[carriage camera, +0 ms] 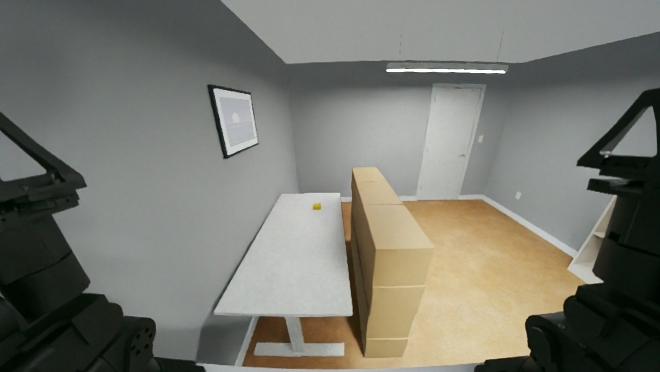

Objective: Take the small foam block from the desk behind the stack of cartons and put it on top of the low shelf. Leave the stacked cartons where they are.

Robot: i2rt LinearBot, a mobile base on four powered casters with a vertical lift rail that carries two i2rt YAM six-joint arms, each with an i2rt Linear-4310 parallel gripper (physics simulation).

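Frame: origin at the left arm's base, x back, y right, z up, level; millimetres.
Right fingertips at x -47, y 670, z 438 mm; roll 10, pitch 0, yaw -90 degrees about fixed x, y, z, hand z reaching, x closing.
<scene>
Offsets run from my right fingertips to a thing's top centre. Level surfaces: height alone.
The small yellow foam block {dx -1556, dy -524, dz -959 mm} (317, 206) lies near the far end of the white desk {dz -1005 mm} (295, 260), a little toward its right edge. The stack of tan cartons {dx -743, dy +10, dz -645 mm} (397, 265) stands upright along the desk's right side, with a narrow gap between them. Part of the low white shelf (590, 257) shows at the right edge, mostly hidden behind my right arm. My left gripper (42, 185) is at the left edge of the picture and my right gripper (620, 167) at the right edge. Both are partly in view, open, and far from the block.
The desk runs away from me beside the left wall, which carries a framed picture (239, 119). Its foot (320, 349) stands on the floor in front. Orange-brown floor {dz -1724 mm} (475, 260) stretches between the cartons and the shelf. A white door (450, 145) is in the back wall.
</scene>
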